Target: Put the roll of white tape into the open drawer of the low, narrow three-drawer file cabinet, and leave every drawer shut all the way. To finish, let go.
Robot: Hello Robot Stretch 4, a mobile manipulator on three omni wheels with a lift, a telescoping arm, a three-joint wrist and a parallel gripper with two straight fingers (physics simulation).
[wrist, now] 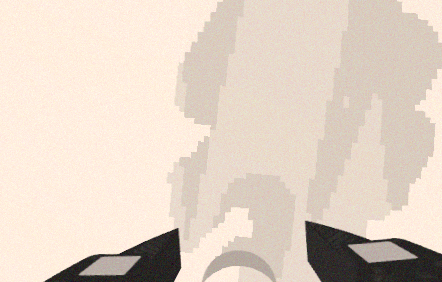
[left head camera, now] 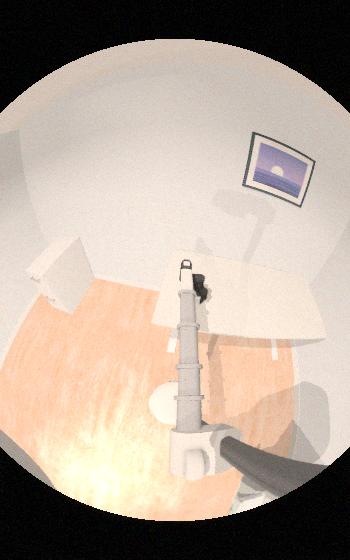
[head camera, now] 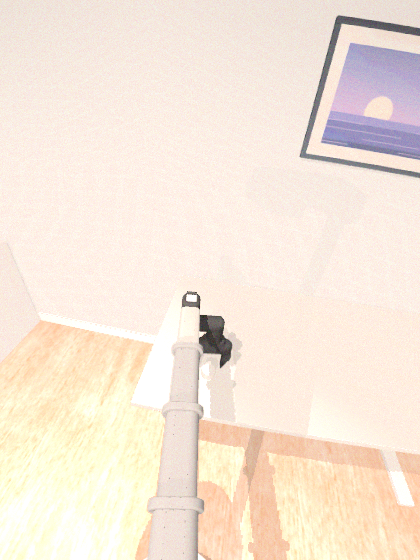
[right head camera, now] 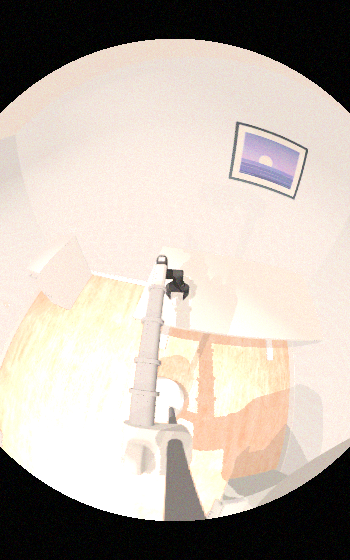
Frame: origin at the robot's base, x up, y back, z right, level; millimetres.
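Seen in the pictures: gripper, fingertip midpoint: [wrist: 242, 244] [head camera: 209, 365] [right head camera: 176, 298]; robot's base, origin of the base link: [left head camera: 172, 401] [right head camera: 160, 398].
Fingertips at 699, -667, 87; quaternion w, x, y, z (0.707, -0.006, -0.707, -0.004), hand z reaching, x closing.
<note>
Offsets run from my fingertips to a thing's top centre, as dx, dy, dz. "*": to the spot under its first point. Level surfaces: height alone.
The roll of white tape @[+17, +31, -4] [wrist: 239, 258] [head camera: 205, 370] is on the white table @[dx -6] [head camera: 280, 360] [left head camera: 270, 305]. In the wrist view its curved grey edge shows at the bottom middle, in the gap between the two fingers; the rest is cut off by the frame. My gripper [wrist: 242, 244] [right head camera: 177, 297] is open, its fingers wide apart on either side of the roll and not touching it. The arm hides part of the gripper in the head camera view. The low white file cabinet @[* -362, -421, -1364] [left head camera: 70, 280] [right head camera: 65, 280] stands at the far left; its drawer fronts face away to the left, and I cannot tell which drawer is open.
The extended arm [head camera: 181, 430] [left head camera: 189, 345] reaches over the table's left part. A wall stands behind the table, with a framed sunset picture [head camera: 380, 100] [left head camera: 279, 167] at right. White table legs [head camera: 398, 477] [left head camera: 274, 349] stand on the wood floor @[dx -727] [left head camera: 100, 360] between cabinet and table.
</note>
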